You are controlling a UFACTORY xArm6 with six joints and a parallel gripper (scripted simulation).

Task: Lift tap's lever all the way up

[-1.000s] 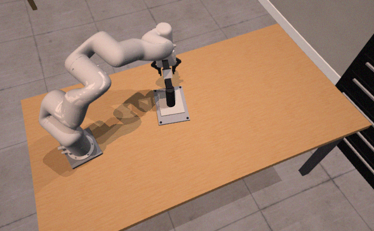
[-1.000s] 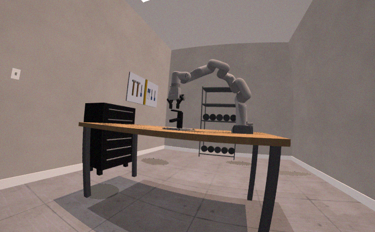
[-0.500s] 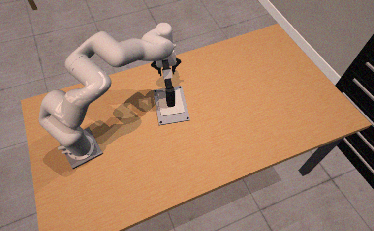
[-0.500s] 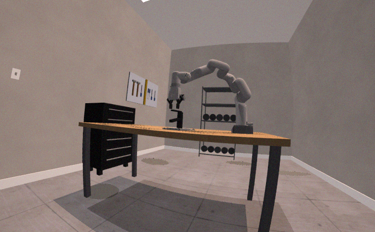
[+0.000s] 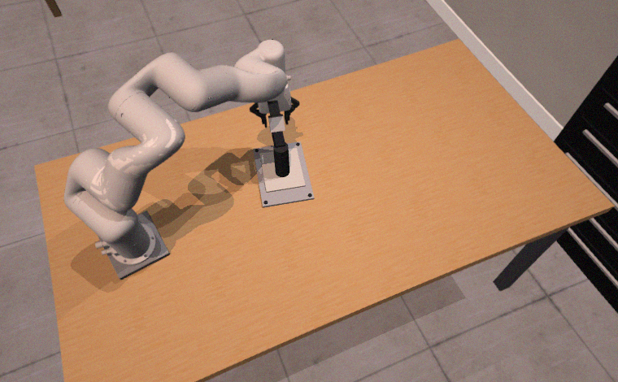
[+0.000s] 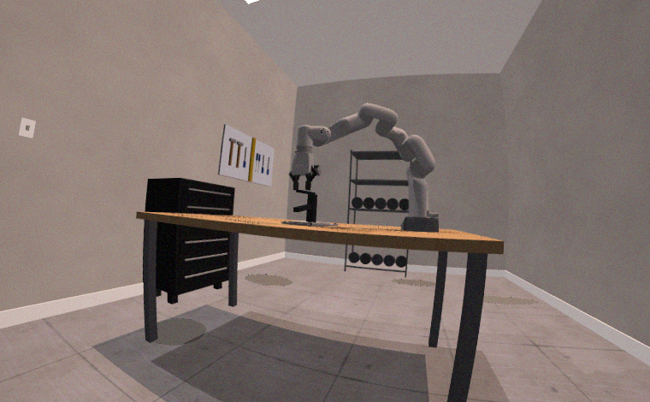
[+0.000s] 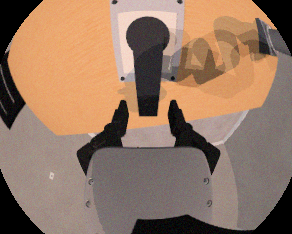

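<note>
Right now my hand is 60 mm to the left of the tap lever, 30 mm above it and 10 mm past it.
</note>
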